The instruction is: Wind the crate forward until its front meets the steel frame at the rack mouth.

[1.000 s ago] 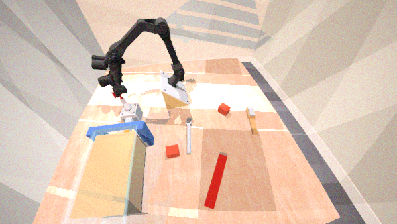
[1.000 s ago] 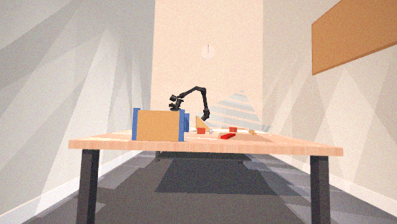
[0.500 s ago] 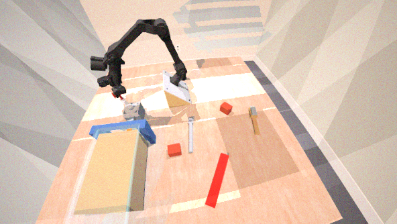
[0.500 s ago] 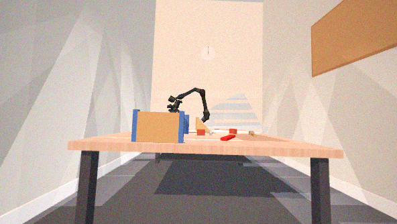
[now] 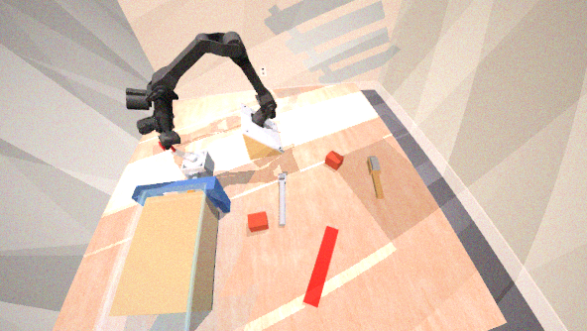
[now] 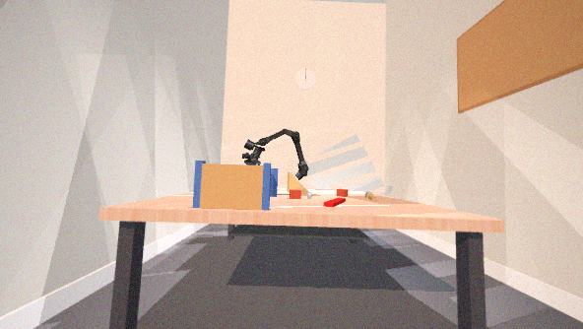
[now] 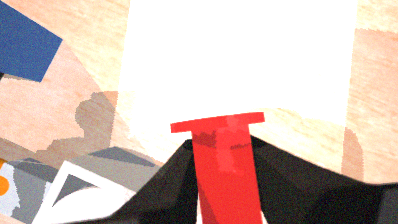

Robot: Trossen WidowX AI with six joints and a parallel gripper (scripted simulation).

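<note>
My gripper tip is 50 mm to the right of the grey crank arm, 30 mm above it and 10 mm short of it. From my gripper tip the other things lie so: blue steel frame (210 mm ahead, 90 mm to the left, 20 mm below); then grey winch (100 mm below, 90 mm to the left, 30 mm ahead); then red grip (10 mm to the left, 10 mm behind).
</note>
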